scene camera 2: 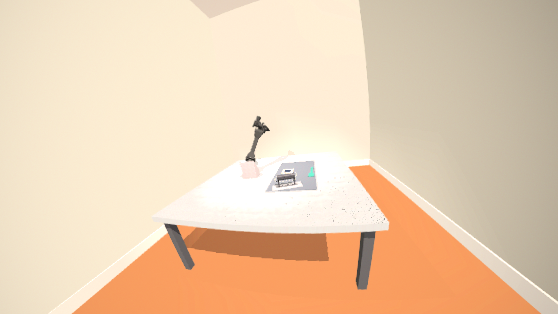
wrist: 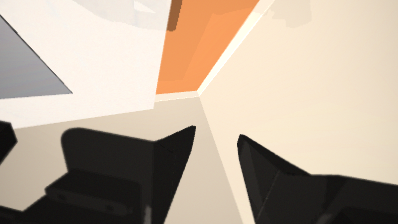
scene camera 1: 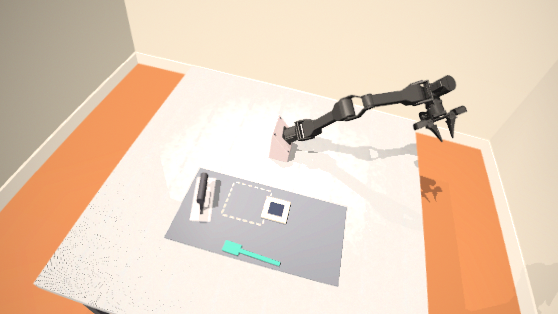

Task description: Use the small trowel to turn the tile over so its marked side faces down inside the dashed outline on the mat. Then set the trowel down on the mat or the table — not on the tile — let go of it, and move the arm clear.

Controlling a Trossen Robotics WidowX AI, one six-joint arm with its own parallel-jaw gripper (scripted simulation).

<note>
In view: my gripper [scene camera 1: 447, 140] and a grey mat [scene camera 1: 309, 245].
My gripper also shows in the wrist view [wrist: 216, 134]. The grey mat shows as well in scene camera 2 [scene camera 2: 302, 169].
</note>
